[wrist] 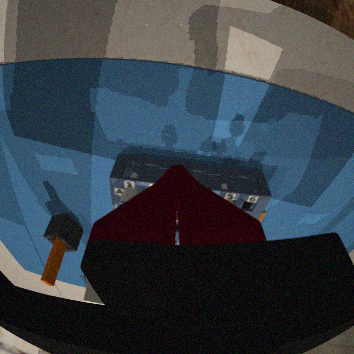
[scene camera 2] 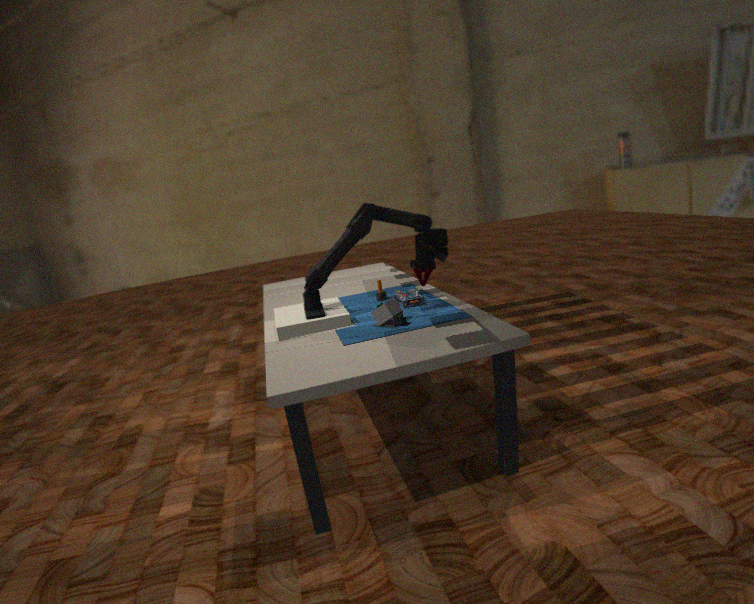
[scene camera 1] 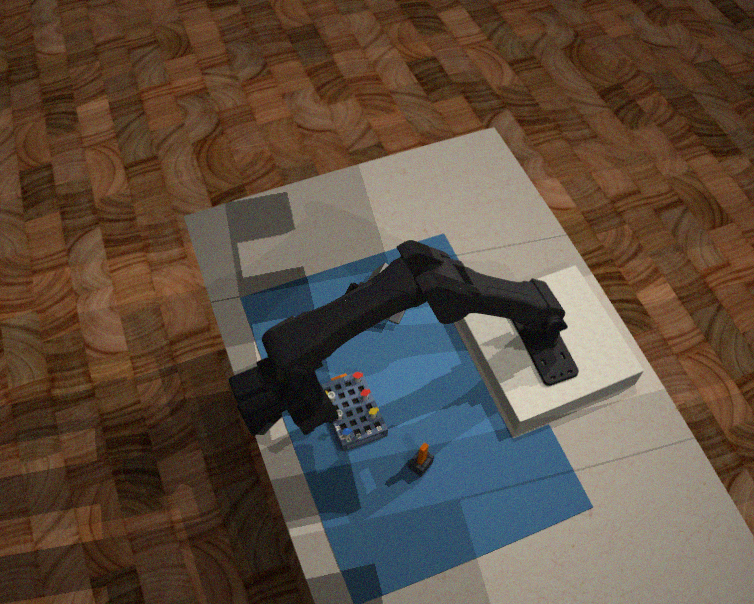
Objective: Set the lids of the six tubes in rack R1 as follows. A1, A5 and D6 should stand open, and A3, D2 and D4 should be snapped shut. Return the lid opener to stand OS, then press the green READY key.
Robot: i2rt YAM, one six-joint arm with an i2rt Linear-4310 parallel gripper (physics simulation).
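Places are measured from the arm's base along level axes (x ahead, y right, z down), in centimetres.
Where they show: gripper, between the fingertips: (wrist: 176, 174) (scene camera 2: 423, 285) (scene camera 1: 316, 423); arm's base, origin of its link: (scene camera 2: 314, 310) (scene camera 1: 540, 337).
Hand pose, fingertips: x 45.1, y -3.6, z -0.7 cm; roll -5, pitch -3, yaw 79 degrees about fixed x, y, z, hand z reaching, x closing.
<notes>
Things, the pixels of their top centre, and the offset from my fingertips. Level surfaces: height alone.
- blue-grey tube rack, centre of its top: (wrist: 190, 252) (scene camera 1: 348, 398) (scene camera 2: 408, 287) dy +2.4, dx -6.7, dz -1.0 cm
- yellow lid, centre of its top: (scene camera 1: 373, 411) dy -0.7, dx -10.3, dz +0.5 cm
- blue lid, centre of its top: (scene camera 1: 346, 431) dy -3.0, dx -4.6, dz +0.5 cm
- orange lid opener, centre of its top: (wrist: 45, 282) (scene camera 1: 423, 447) (scene camera 2: 379, 280) dy -11.4, dx -15.6, dz -3.2 cm
- grey tilted box, centre of its top: (scene camera 1: 386, 279) (scene camera 2: 385, 300) dy +23.0, dx -20.8, dz -3.1 cm
- blue mat, height of its surface: dz +5.3 cm
The blue-grey tube rack (scene camera 1: 368, 438) (scene camera 2: 412, 303) (wrist: 150, 167) lies on the blue mat. In scene camera 1, two red lids (scene camera 1: 357, 375) (scene camera 1: 365, 392) and a yellow lid (scene camera 1: 373, 410) show along one side, and a blue lid (scene camera 1: 346, 432) near a corner. Other tubes are partly hidden by the arm; which lids are snapped shut is too small to tell. My gripper (scene camera 2: 423, 284) (wrist: 176, 174) is shut and empty, above the rack, its fingers hiding much of it in the wrist view. The orange lid opener (scene camera 1: 422, 453) (scene camera 2: 379, 287) (wrist: 53, 262) stands upright in its dark stand (scene camera 1: 420, 465) (wrist: 64, 231). The READY key cannot be made out.
A grey tilted box (scene camera 2: 388, 312) stands on the blue mat (scene camera 1: 415, 528), partly behind the arm in scene camera 1. The arm's base is on a white block (scene camera 1: 597, 327) at the opposite side of the table from the gripper. Patchy shadows cross mat and table.
</notes>
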